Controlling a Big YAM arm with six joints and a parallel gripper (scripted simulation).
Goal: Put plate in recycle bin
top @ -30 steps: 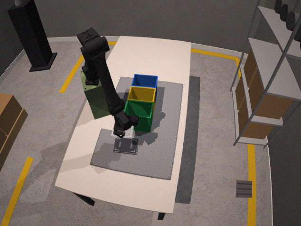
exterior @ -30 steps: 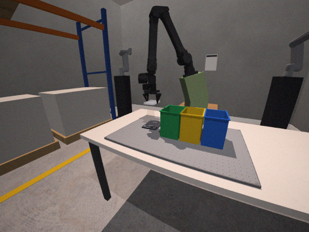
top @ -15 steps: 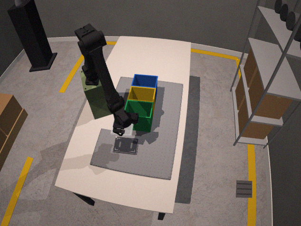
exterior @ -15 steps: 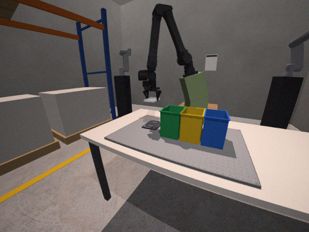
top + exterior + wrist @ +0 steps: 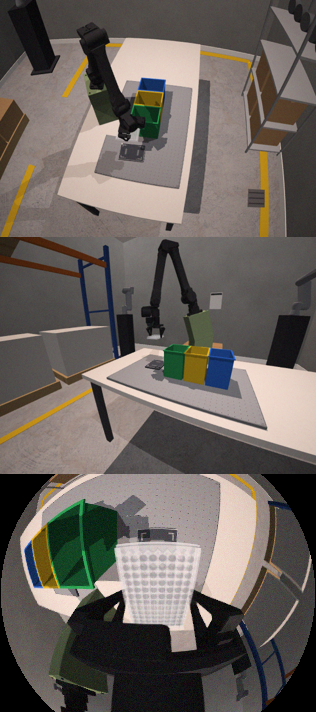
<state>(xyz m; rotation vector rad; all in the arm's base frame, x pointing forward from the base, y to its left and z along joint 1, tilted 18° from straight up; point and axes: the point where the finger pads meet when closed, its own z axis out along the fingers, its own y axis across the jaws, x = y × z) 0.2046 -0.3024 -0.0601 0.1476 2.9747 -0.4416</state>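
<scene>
The yellow bin is 110 mm ahead of my hand, 310 mm to the left of it and 140 mm below it. The rest, counted from my hand: white 96-well plate (right at my hand); then dark plate nest (220 mm below); then green bin (90 mm ahead, 180 mm to the left, 140 mm below).
</scene>
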